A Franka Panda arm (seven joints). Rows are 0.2 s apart.
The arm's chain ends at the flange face. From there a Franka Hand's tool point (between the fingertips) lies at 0.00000 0.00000 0.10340 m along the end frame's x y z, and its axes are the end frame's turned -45 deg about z.
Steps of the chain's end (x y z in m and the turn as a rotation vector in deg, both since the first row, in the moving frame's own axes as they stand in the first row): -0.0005 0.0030 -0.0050 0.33 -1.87 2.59; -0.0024 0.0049 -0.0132 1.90 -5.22 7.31; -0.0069 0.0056 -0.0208 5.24 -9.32 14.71; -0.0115 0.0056 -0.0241 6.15 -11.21 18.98; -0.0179 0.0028 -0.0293 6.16 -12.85 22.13; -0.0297 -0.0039 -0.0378 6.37 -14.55 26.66
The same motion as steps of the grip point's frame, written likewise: -0.0044 -0.0011 -0.0051 1.56 -1.09 2.59; -0.0088 -0.0075 -0.0137 5.03 -2.35 7.31; -0.0116 -0.0199 -0.0226 10.30 -2.88 14.71; -0.0148 -0.0268 -0.0266 12.28 -3.58 18.98; -0.0183 -0.0357 -0.0324 13.44 -4.73 22.13; -0.0221 -0.0515 -0.0417 14.79 -5.78 26.66
